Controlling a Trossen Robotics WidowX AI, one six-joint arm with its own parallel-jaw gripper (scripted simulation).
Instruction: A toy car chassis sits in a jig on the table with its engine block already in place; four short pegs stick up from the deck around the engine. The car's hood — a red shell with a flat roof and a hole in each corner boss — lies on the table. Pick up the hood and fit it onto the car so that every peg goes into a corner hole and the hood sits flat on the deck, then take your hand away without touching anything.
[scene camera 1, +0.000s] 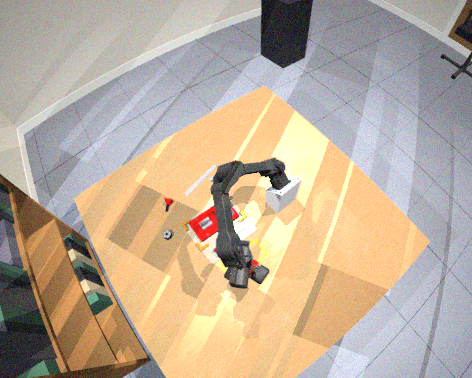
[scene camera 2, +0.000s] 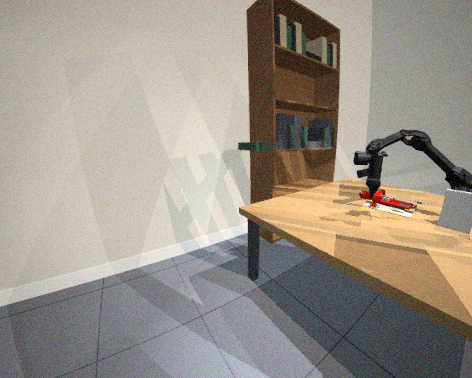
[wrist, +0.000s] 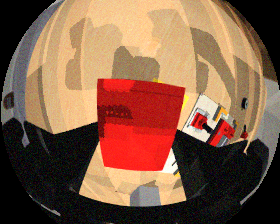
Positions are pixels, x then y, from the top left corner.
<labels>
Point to a red hood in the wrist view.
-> At 137, 120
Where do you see my gripper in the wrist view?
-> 136, 129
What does my gripper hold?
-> A red hood.
</labels>
